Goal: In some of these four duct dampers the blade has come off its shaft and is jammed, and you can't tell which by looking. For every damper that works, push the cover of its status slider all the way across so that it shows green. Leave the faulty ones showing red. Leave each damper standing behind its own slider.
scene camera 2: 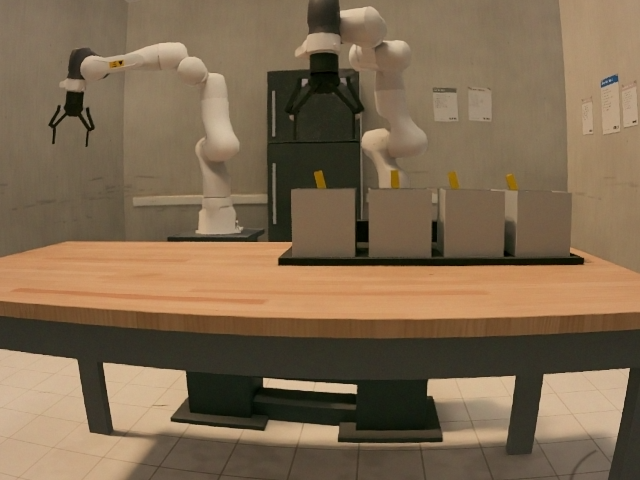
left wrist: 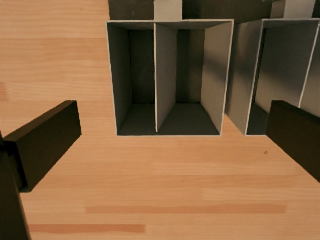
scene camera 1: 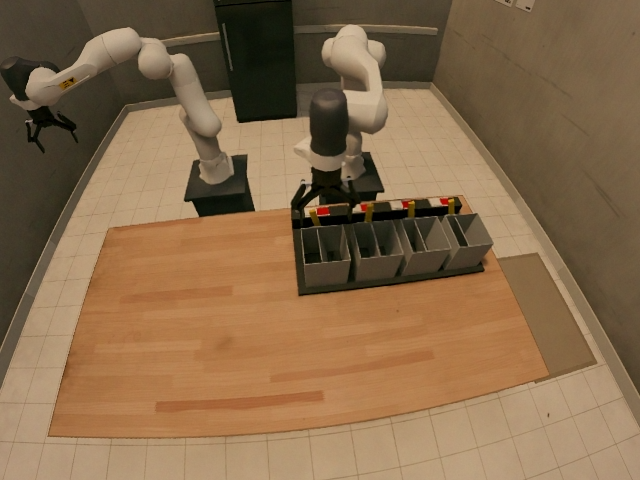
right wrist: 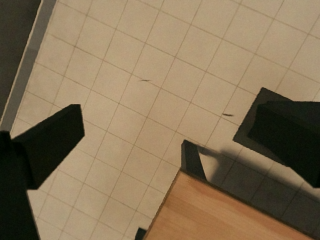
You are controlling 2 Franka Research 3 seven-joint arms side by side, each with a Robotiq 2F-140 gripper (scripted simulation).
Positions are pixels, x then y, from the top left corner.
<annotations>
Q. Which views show the left gripper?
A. Scene camera 2, the left wrist view and scene camera 1 only.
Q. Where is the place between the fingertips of the right gripper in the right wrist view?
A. At 169,119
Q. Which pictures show the right gripper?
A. Scene camera 2, scene camera 1 and the right wrist view only.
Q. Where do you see a damper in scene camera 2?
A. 400,219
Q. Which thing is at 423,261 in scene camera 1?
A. A damper.
</annotations>
